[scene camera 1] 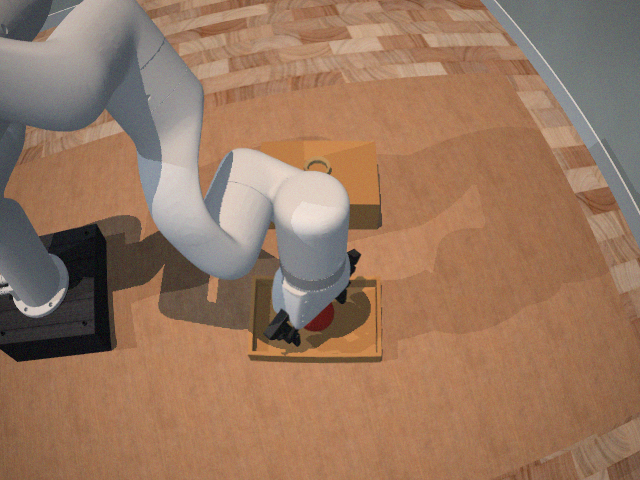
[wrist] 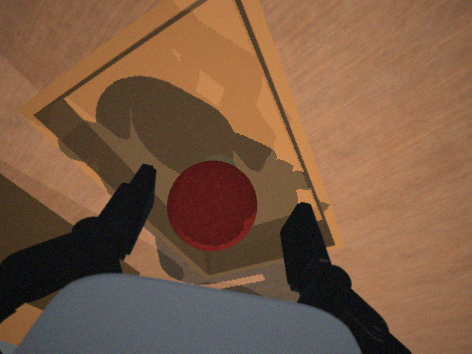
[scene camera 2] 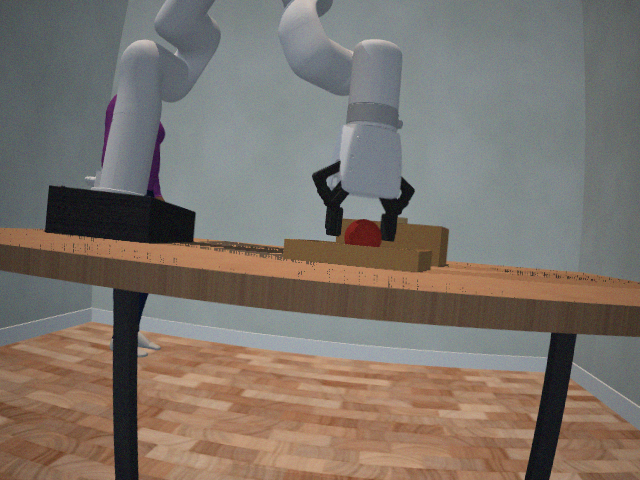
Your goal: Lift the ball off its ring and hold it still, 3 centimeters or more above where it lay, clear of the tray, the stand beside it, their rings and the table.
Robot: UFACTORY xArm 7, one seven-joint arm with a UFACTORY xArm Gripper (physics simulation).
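Places are measured from the arm's base along level axes (x right, y up, z back), in metres.
Pixels of known places: gripper, fingertip midpoint: (scene camera 1: 313,317) (wrist: 224,201) (scene camera 2: 360,238); arm's base, link origin: (scene camera 1: 40,286) (scene camera 2: 121,198).
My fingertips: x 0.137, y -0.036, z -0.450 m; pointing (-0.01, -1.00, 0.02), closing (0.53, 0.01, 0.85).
Note:
Ahead of a thing's pixels: the offset from my fingertips to its top centre. "pt": to the spot under its first point.
A red ball @[dx -0.007, dy +0.028, dz -0.003 m] (scene camera 1: 321,317) (scene camera 2: 362,233) (wrist: 212,205) rests in the orange-brown tray @[dx -0.007, dy -0.009, dz -0.003 m] (scene camera 1: 315,358) (scene camera 2: 356,255) (wrist: 285,95). Its ring is mostly hidden; a thin greyish edge, perhaps the ring, shows beside the ball in the wrist view. My gripper (scene camera 1: 317,317) (scene camera 2: 360,235) (wrist: 224,201) is open and points down over the tray. Its fingers stand on either side of the ball, with gaps showing in the wrist view. In the scene camera 2 view the fingertips reach down to about the ball's upper and middle part. The arm partly covers the ball in the scene camera 1 view.
The orange stand (scene camera 1: 361,178) (scene camera 2: 426,242), taller than the tray, is behind it, with a ring @[pt dx -0.243, dy +0.041, dz -0.069 m] (scene camera 1: 317,159) on its top. The tray's low walls surround the ball. The arm's black base block (scene camera 1: 87,289) (scene camera 2: 124,217) is at the left.

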